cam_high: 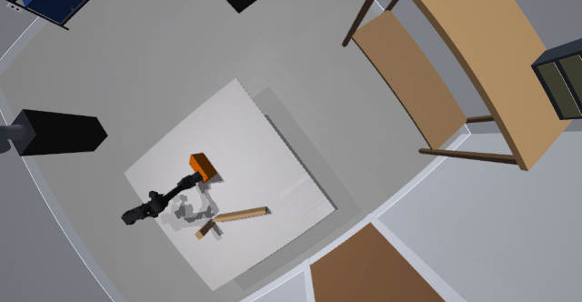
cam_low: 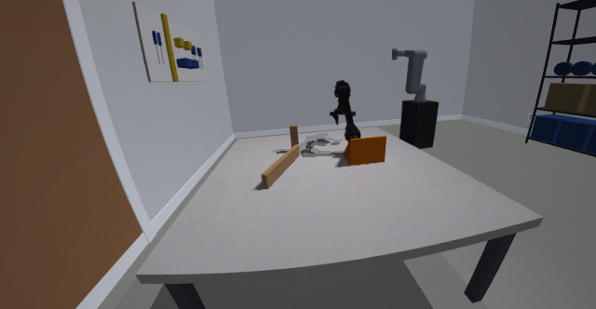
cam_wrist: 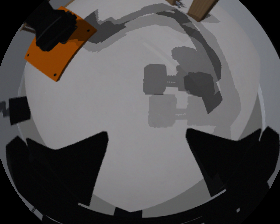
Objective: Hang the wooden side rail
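Right now the headboard post is 37 cm ahead of my gripper tip, 9 cm to the left of it and 3 cm below it.
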